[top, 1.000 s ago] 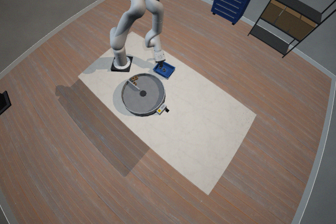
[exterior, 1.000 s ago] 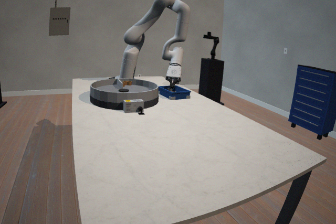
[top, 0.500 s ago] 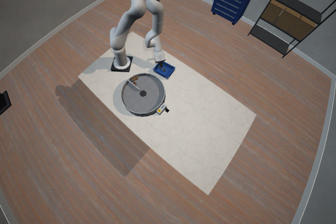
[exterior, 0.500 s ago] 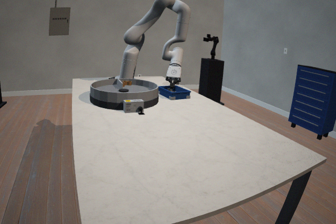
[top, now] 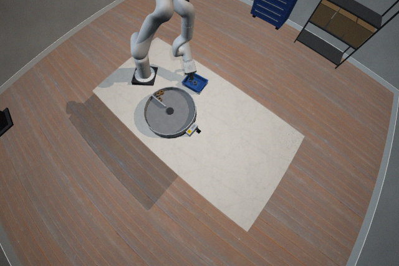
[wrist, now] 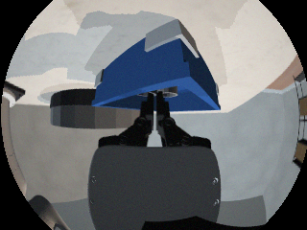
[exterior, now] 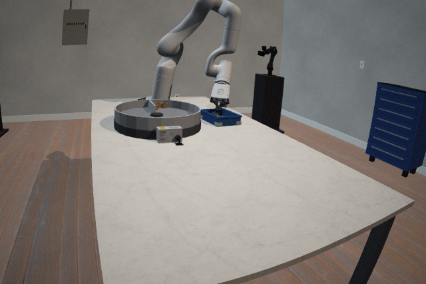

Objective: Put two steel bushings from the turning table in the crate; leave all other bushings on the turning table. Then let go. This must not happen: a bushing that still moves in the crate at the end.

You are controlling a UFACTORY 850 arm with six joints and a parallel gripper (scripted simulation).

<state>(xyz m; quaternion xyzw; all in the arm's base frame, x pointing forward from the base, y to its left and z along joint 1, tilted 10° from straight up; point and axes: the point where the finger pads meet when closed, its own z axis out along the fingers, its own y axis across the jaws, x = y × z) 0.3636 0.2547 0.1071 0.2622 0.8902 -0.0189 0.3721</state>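
The blue crate is 40 mm ahead of my hand and 30 mm below it. Also, from my hand: round grey turning table (110 mm ahead, 350 mm to the right, 10 mm below).
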